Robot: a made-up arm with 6 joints.
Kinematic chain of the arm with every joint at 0, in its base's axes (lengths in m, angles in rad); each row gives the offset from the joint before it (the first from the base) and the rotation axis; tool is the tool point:
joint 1: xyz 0 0 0.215 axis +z
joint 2: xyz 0 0 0 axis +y
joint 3: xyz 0 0 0.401 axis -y
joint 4: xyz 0 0 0 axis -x
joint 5: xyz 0.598 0 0 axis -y
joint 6: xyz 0 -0.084 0 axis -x
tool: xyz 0 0 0
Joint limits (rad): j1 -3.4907..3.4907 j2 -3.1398..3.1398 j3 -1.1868..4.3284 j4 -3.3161..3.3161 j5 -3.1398..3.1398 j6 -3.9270..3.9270
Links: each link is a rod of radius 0.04 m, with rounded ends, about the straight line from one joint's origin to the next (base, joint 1, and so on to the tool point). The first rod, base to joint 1, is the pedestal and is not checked.
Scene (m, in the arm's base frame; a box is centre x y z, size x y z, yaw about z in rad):
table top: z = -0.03
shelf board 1: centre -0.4 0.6 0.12 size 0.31 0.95 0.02 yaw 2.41
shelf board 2: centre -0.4 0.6 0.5 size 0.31 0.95 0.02 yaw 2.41
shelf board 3: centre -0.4 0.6 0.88 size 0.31 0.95 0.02 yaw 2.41
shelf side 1: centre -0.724 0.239 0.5 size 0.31 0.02 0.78 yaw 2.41
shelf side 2: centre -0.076 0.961 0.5 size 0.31 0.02 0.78 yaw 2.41
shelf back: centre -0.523 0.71 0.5 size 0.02 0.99 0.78 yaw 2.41
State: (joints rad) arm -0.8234 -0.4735 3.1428 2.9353 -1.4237 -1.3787
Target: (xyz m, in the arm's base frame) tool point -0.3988 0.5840 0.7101
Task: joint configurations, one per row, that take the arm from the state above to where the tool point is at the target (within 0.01 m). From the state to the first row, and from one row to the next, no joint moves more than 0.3 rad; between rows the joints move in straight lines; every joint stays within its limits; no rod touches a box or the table.
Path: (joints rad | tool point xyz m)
1: -0.8479 -0.2378 3.3952 2.9010 -1.4237 -1.3787 | -0.3439 0.5131 0.3049
2: -0.8724 -0.0022 3.6477 2.8666 -1.4237 -1.3787 | -0.2674 0.4442 0.3050
3: -0.8969 0.2335 3.9001 2.8323 -1.4237 -1.3787 | -0.1945 0.3718 0.2833
4: -0.9095 0.2833 3.6954 2.8609 -1.4237 -1.3787 | -0.2175 0.4110 0.4178
5: -0.9221 0.3331 3.4908 2.8896 -1.4237 -1.3787 | -0.2170 0.4209 0.5634
6: -0.9348 0.3829 3.2861 2.9182 -1.4237 -1.3787 | -0.1929 0.3991 0.7101
7: -0.9078 0.1587 3.0729 2.9469 -1.4237 -1.3787 | -0.2569 0.4628 0.7299
8: -0.8807 -0.0654 2.8597 2.9756 -1.4237 -1.3787 | -0.3265 0.5257 0.7300
9: -0.8537 -0.2896 2.6465 3.0043 -1.4237 -1.3787 | -0.3988 0.5840 0.7101

